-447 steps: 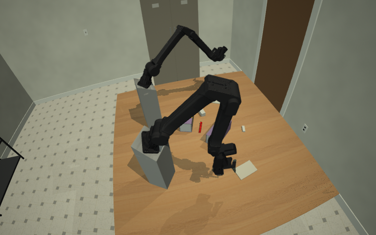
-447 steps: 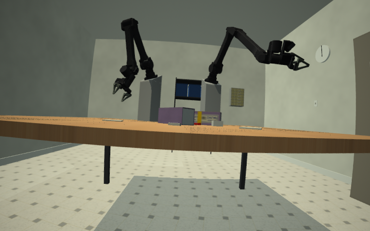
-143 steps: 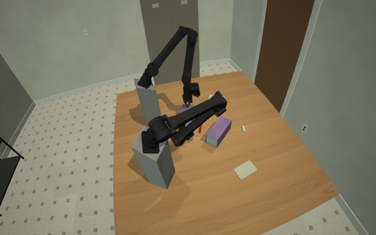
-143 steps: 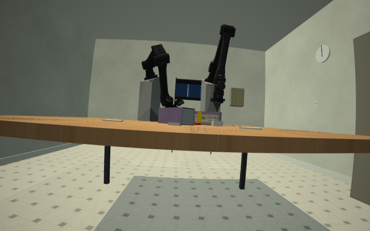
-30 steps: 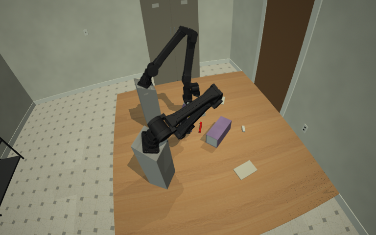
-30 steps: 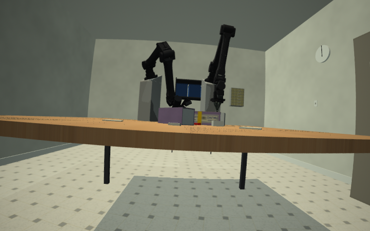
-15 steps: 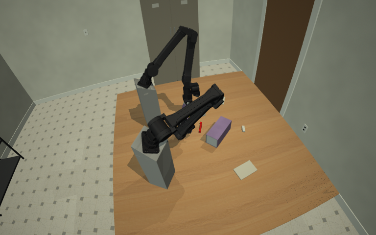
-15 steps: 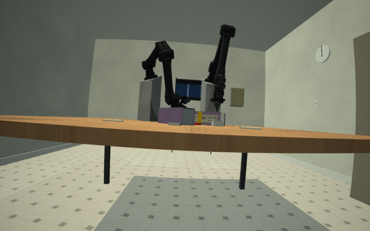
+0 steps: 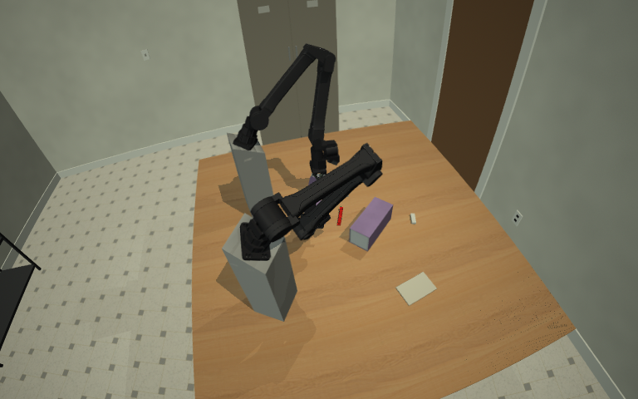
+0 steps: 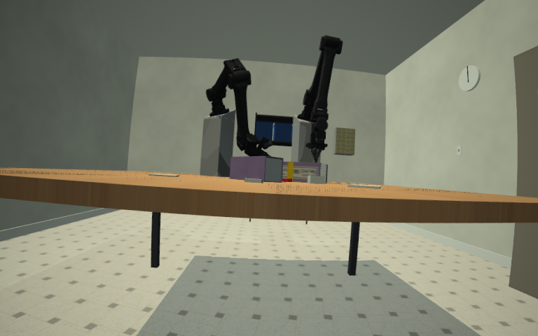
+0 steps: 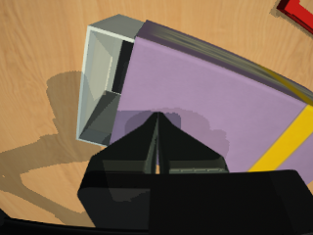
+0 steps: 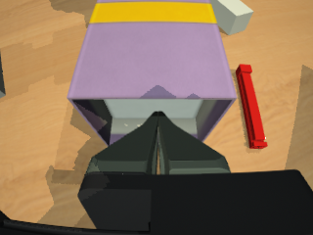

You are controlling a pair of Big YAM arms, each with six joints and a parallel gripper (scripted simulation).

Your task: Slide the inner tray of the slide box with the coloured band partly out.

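Now: right hand 130 mm short of the red stick, 70 mm above it and 10 mm to the right of it. From my right hand the other things lie so: cream card: 470 mm to the right, 330 mm ahead, 70 mm below.
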